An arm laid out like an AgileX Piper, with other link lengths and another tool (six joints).
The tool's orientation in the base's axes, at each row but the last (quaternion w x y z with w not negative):
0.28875 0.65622 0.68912 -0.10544
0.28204 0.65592 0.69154 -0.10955
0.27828 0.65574 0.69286 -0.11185
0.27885 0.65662 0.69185 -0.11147
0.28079 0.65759 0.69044 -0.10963
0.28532 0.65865 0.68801 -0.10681
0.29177 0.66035 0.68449 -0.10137
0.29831 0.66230 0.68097 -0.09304
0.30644 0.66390 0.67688 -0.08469
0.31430 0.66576 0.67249 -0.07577
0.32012 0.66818 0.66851 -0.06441
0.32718 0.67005 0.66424 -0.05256
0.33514 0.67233 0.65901 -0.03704
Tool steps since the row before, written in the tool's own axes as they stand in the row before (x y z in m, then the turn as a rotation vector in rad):
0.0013 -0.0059 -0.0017 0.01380 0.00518 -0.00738
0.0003 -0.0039 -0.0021 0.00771 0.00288 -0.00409
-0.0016 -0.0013 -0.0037 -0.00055 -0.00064 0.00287
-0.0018 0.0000 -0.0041 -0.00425 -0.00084 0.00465
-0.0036 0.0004 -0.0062 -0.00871 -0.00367 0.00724
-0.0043 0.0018 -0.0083 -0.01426 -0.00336 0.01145
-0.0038 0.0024 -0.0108 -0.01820 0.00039 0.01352
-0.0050 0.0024 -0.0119 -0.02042 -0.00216 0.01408
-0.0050 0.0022 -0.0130 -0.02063 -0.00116 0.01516
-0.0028 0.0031 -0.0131 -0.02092 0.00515 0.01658
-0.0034 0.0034 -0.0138 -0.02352 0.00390 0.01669
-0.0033 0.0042 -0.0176 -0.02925 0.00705 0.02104
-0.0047 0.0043 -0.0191 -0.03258 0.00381 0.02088
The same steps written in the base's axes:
-0.0061 0.0013 -0.0007 0.00347 0.01611 -0.00021
-0.0043 0.0009 0.0007 0.00193 0.00898 -0.00015
-0.0022 0.0004 0.0036 0.00006 -0.00203 -0.00220
-0.0010 0.0006 0.0043 0.00022 -0.00611 -0.00173
-0.0012 0.0002 0.0071 -0.00199 -0.01155 -0.00209
-0.0005 0.0009 0.0095 -0.00080 -0.01841 -0.00249
-0.0007 0.0027 0.0114 0.00319 -0.02242 -0.00114
-0.0013 0.0022 0.0129 0.00079 -0.02486 -0.00110
-0.0022 0.0028 0.0137 0.00205 -0.02550 -0.00156
-0.0015 0.0048 0.0128 0.00843 -0.02584 -0.00053
-0.0019 0.0045 0.0138 0.00705 -0.02823 0.00029
-0.0029 0.0065 0.0169 0.01090 -0.03504 0.00095
-0.0042 0.0059 0.0188 0.00746 -0.03814 0.00141

